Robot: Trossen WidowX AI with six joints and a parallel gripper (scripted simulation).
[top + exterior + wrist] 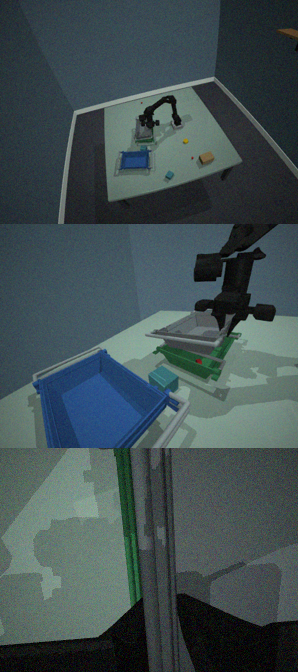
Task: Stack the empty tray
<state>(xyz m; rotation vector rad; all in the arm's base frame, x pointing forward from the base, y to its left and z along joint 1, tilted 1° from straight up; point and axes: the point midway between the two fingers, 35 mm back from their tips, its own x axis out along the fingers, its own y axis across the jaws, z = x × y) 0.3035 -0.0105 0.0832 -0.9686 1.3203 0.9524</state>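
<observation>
Now: the grey tray 7 cm ahead of my gripper tip, 3 cm to the right of it and 2 cm above it. The rest, counted from my gripper tip: brown box: 52 cm to the left, 38 cm behind, 6 cm below; yellow block: 29 cm behind, 25 cm to the left, 8 cm below.
</observation>
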